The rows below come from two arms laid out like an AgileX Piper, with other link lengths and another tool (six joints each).
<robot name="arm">
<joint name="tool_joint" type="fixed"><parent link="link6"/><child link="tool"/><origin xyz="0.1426 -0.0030 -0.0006" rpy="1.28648 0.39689 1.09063"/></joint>
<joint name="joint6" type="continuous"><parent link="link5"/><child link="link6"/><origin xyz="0.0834 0.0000 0.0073" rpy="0.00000 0.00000 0.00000"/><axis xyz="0.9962 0 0.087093"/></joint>
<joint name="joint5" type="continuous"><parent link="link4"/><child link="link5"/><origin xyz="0.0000 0.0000 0.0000" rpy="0.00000 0.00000 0.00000"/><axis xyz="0 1 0"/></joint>
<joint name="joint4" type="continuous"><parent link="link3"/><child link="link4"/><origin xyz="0.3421 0.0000 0.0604" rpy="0.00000 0.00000 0.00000"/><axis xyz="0.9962 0 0.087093"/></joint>
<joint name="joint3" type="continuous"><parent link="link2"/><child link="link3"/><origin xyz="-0.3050 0.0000 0.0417" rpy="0.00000 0.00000 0.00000"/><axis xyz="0 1 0"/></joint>
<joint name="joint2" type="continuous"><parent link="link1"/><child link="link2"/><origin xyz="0.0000 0.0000 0.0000" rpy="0.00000 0.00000 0.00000"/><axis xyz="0 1 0"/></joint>
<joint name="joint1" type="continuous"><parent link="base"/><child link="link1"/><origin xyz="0.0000 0.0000 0.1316" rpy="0.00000 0.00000 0.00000"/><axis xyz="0 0 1"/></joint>
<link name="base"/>
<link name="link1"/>
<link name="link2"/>
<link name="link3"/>
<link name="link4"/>
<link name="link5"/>
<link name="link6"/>
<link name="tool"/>
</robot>
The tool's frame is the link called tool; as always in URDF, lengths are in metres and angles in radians. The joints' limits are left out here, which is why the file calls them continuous.
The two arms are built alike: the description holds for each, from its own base.
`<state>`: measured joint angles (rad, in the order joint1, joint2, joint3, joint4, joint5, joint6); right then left.
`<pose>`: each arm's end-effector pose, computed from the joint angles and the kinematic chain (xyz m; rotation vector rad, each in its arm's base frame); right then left.
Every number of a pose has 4 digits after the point. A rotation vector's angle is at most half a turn.
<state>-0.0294 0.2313 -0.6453 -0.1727 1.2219 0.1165 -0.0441 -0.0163 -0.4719 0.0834 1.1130 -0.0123</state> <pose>0.1595 -0.0434 0.2791 1.3225 1.5353 0.1147 0.1556 0.0073 0.2558 1.2052 1.5168 0.4344</pose>
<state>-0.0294 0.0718 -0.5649 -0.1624 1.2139 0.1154 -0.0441 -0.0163 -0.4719 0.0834 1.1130 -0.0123</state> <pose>0.1428 -0.0406 0.2685 1.2994 1.4671 0.1783 0.1556 0.0073 0.2558 1.2052 1.5168 0.4344</pose>
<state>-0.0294 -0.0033 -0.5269 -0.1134 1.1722 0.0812 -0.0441 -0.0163 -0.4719 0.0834 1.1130 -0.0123</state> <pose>0.1426 -0.0302 0.2686 1.2485 1.4384 0.2628 0.1556 0.0073 0.2558 1.2052 1.5168 0.4344</pose>
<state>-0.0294 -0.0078 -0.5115 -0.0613 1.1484 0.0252 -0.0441 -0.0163 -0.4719 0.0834 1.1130 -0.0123</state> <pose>0.1475 -0.0200 0.2660 1.1986 1.4706 0.3038 0.1556 0.0073 0.2558 1.2052 1.5168 0.4344</pose>
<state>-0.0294 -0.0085 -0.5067 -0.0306 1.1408 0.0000 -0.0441 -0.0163 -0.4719 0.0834 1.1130 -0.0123</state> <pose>0.1493 -0.0138 0.2651 1.1789 1.4879 0.3286 0.1556 0.0073 0.2558 1.2052 1.5168 0.4344</pose>
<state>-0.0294 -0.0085 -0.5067 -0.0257 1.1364 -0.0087 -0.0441 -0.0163 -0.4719 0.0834 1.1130 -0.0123</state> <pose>0.1499 -0.0129 0.2659 1.1695 1.4891 0.3330 0.1556 0.0073 0.2558 1.2052 1.5168 0.4344</pose>
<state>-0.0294 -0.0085 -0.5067 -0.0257 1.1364 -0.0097 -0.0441 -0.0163 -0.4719 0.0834 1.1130 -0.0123</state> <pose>0.1499 -0.0129 0.2659 1.1685 1.4894 0.3326 0.1556 0.0073 0.2558 1.2052 1.5168 0.4344</pose>
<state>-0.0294 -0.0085 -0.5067 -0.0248 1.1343 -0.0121 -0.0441 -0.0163 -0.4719 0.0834 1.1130 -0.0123</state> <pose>0.1502 -0.0128 0.2663 1.1654 1.4888 0.3338 0.1556 0.0073 0.2558 1.2052 1.5168 0.4344</pose>
